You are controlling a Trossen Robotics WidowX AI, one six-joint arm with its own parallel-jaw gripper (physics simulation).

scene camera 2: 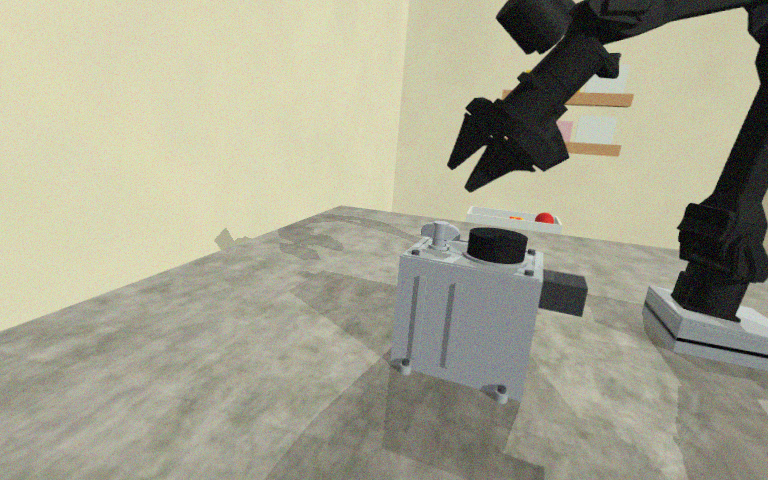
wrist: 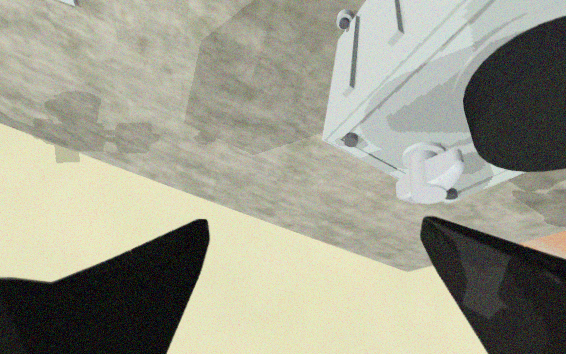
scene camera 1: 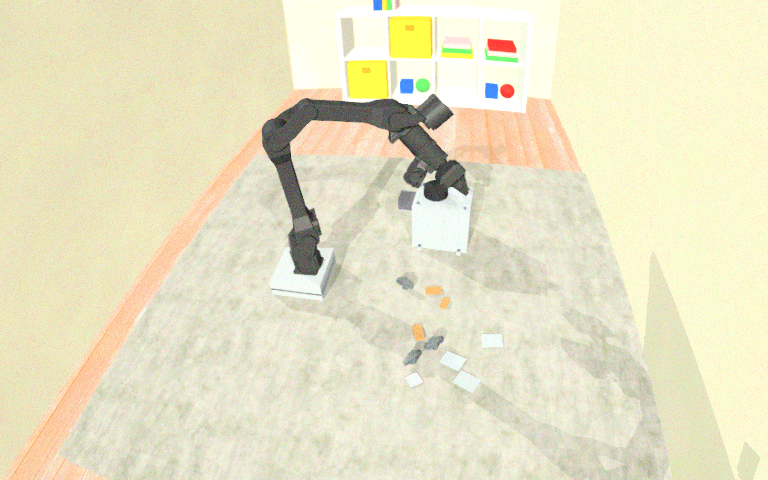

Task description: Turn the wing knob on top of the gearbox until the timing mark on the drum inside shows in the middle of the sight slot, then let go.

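Frame: origin at the arm's base, x ahead, y right, z down, level; centimetres.
Where they show: gripper, fingertip midpoint: (scene camera 2: 457, 178) (wrist: 314, 228) (scene camera 1: 459, 187); arm's base, origin of the base link: (scene camera 2: 702, 308) (scene camera 1: 308, 265).
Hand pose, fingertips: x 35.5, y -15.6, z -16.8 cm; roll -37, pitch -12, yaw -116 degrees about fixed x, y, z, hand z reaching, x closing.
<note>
Each offset is from my fingertips to the top centre of the thing. "spot": to the spot under its first point.
The pale grey gearbox {dy -7.2, dx -6.6, dz +4.4 cm} (scene camera 1: 441, 226) (scene camera 2: 470, 328) (wrist: 375, 65) stands upright on the mat. Its light grey wing knob {dy -7.1, dx +0.1, dz +4.4 cm} (scene camera 2: 440, 234) (wrist: 430, 172) sits at one corner of the top, beside a thick black round cap {spot: dy -5.4, dx -6.5, dz +5.1 cm} (scene camera 1: 435, 190) (scene camera 2: 497, 245) (wrist: 520, 100). My gripper (scene camera 2: 459, 178) (wrist: 314, 228) is open and empty, above the gearbox top and apart from the knob. In scene camera 1 the arm largely hides the knob. Narrow upright grooves show on one side face in scene camera 2; I cannot tell whether one is the sight slot. No timing mark can be made out.
A dark block {spot: dy -5.3, dx -14.4, dz +9.2 cm} (scene camera 1: 405, 200) (scene camera 2: 563, 292) sticks out from the gearbox's side. Orange pieces {dy +14.4, dx -4.0, dz +20.9 cm} (scene camera 1: 433, 290), grey lumps {dy +14.1, dx -11.2, dz +18.8 cm} (scene camera 1: 404, 282) and white tiles {dy +27.9, dx +11.5, dz +21.3 cm} (scene camera 1: 492, 340) lie on the mat. A white tray (scene camera 2: 481, 217) with a red ball (scene camera 2: 544, 217) stands beyond the gearbox in scene camera 2.
</note>
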